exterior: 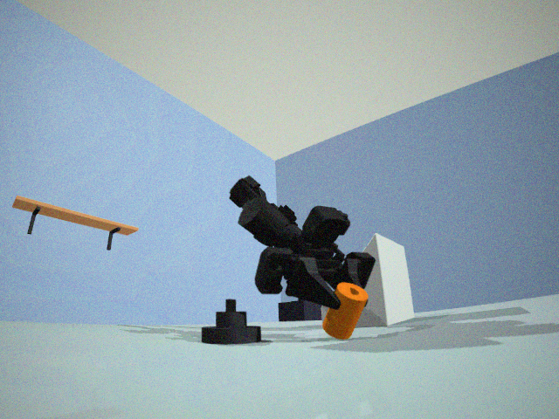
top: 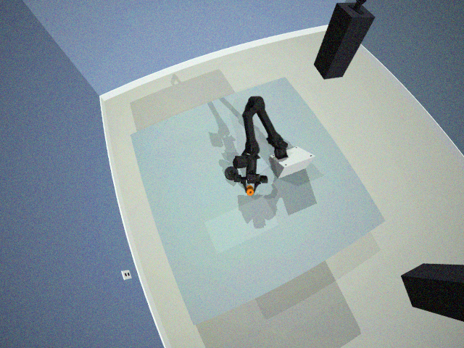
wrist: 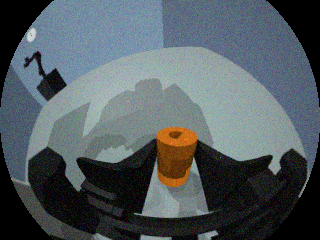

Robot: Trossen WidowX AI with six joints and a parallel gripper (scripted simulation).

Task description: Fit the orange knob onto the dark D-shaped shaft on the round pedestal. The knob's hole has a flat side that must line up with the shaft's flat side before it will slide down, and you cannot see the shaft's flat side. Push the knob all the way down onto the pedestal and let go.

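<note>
My gripper tip is now 1 cm past the orange knob, 2 cm to the left of it and 1 cm above it. Round my gripper tip: round dark pedestal 7 cm ahead, 16 cm to the right, 1 cm below.
</note>
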